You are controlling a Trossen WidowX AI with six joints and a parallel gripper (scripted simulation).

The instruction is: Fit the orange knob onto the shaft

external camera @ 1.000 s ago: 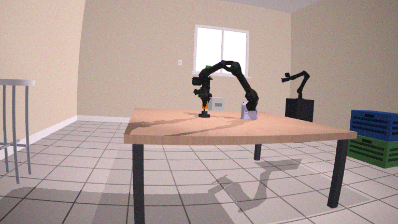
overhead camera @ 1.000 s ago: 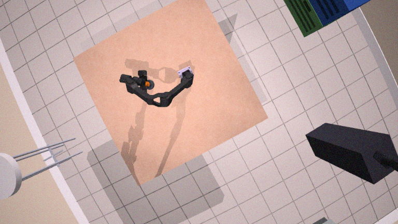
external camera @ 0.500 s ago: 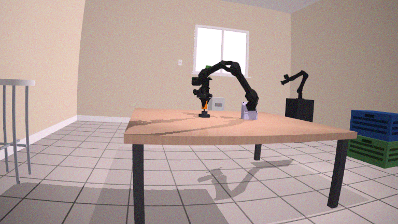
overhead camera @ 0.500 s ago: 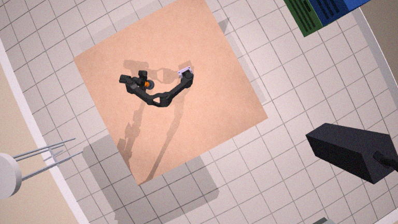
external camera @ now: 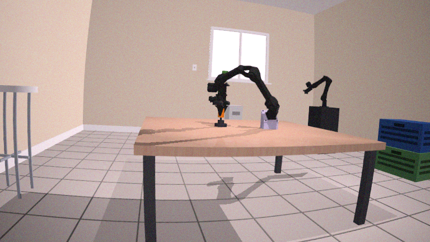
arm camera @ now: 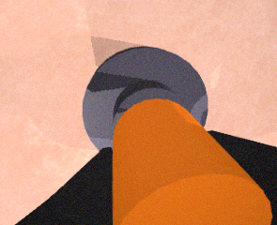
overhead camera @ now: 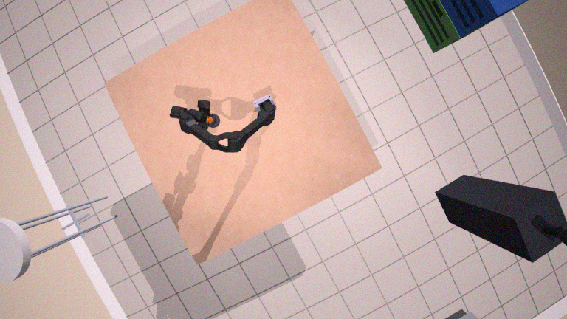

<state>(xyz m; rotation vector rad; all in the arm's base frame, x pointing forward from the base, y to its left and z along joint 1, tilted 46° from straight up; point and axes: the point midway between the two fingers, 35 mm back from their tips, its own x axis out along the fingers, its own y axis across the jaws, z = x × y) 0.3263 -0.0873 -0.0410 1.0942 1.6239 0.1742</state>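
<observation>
The orange knob is 2 cm above my gripper tip. Also, from my gripper tip: round pedestal 4 cm below.
</observation>
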